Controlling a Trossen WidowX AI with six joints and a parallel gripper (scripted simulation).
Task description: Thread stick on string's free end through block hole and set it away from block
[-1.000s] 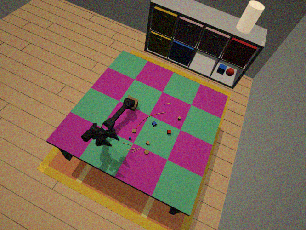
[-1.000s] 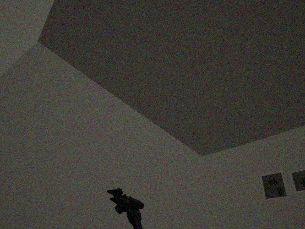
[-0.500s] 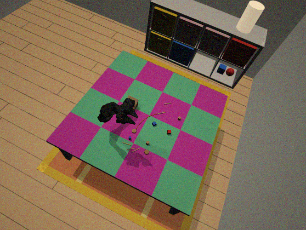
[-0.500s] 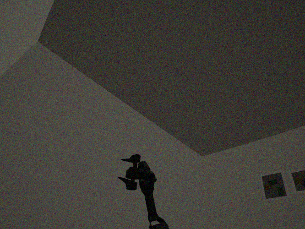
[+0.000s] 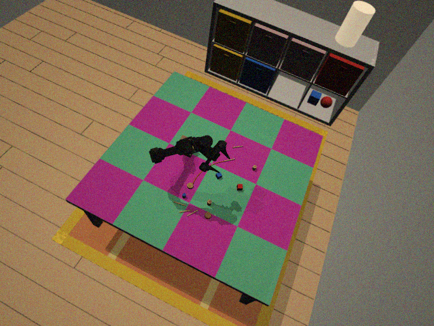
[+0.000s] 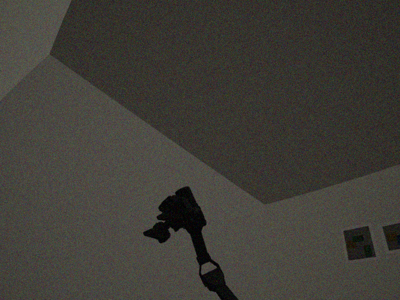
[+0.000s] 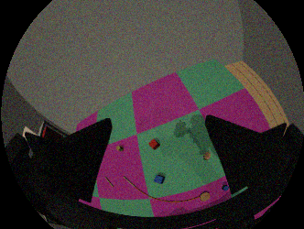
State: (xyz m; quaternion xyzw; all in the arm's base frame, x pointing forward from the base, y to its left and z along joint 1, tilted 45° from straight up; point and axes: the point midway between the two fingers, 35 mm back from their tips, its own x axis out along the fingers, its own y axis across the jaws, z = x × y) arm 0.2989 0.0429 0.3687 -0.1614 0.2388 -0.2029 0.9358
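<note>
The blue cube lies 3 cm behind my gripper tip, 13 cm to the left of it and 35 cm below it. From my gripper tip the other things lie so: thin wooden stick (1 cm behind, 28 cm to the left, 36 cm below); then round wooden button (17 cm behind, 36 cm below); then red cube (13 cm ahead, 11 cm to the left, 35 cm below).
</note>
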